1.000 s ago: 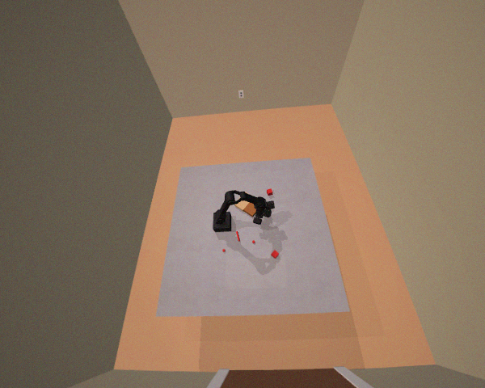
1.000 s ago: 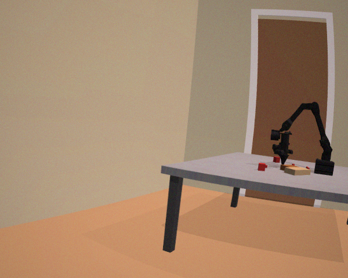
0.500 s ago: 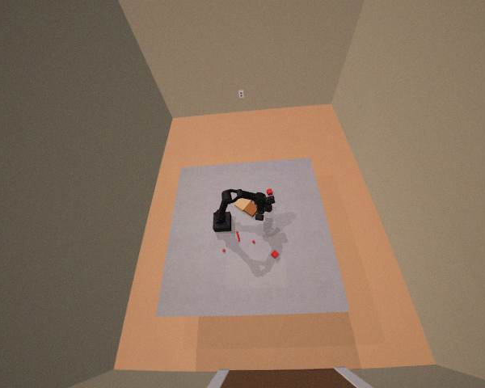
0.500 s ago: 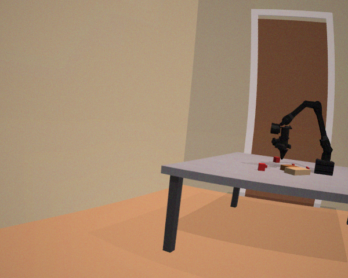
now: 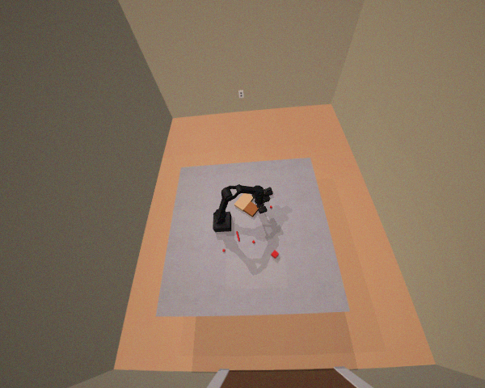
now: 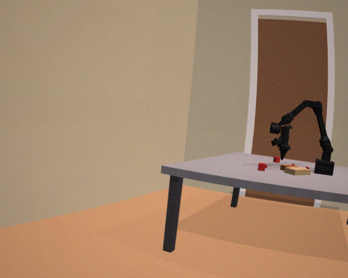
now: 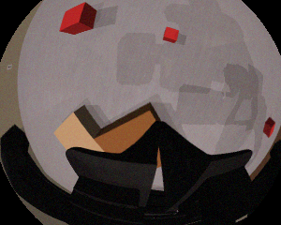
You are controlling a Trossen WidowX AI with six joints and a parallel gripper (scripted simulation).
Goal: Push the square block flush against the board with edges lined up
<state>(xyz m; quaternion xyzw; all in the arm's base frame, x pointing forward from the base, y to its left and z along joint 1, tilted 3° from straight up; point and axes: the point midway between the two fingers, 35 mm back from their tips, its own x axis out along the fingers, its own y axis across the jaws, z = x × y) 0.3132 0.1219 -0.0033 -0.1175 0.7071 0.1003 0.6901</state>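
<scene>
The brown square block is 7 cm behind my gripper tip and 4 cm below it. Also, from my gripper tip: thin red stick 18 cm behind, 22 cm to the right, 5 cm below; then tan board 13 cm behind, 8 cm to the left, 4 cm below.
</scene>
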